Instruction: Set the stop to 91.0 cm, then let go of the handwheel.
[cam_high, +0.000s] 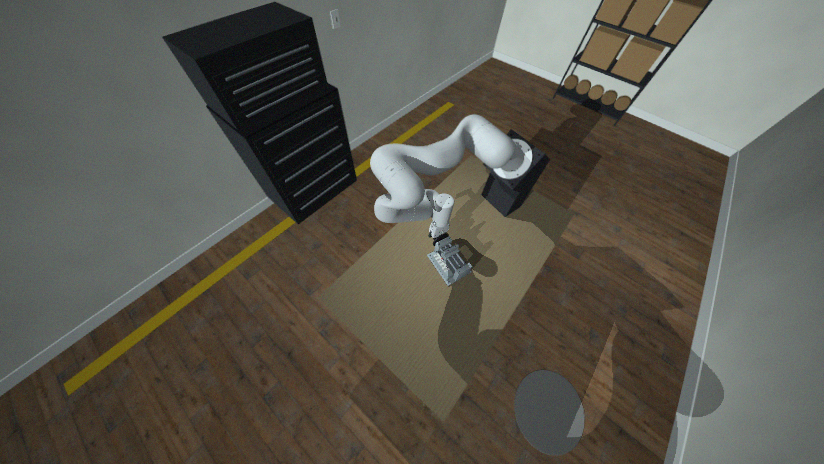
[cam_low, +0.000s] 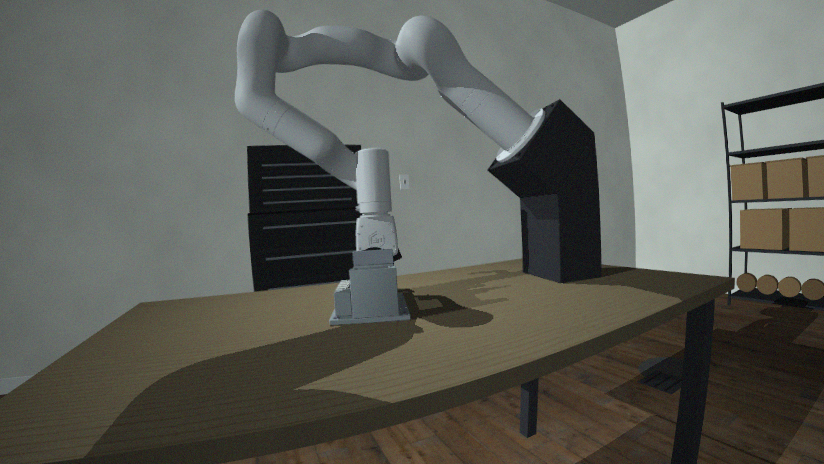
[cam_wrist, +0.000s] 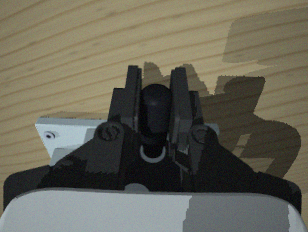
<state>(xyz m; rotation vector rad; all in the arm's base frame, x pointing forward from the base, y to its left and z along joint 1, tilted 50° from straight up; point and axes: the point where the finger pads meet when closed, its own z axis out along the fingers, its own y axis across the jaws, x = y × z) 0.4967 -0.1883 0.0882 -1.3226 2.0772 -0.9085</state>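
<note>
My gripper is now 10 mm short of the black crank knob and 10 mm to the right of it.
</note>
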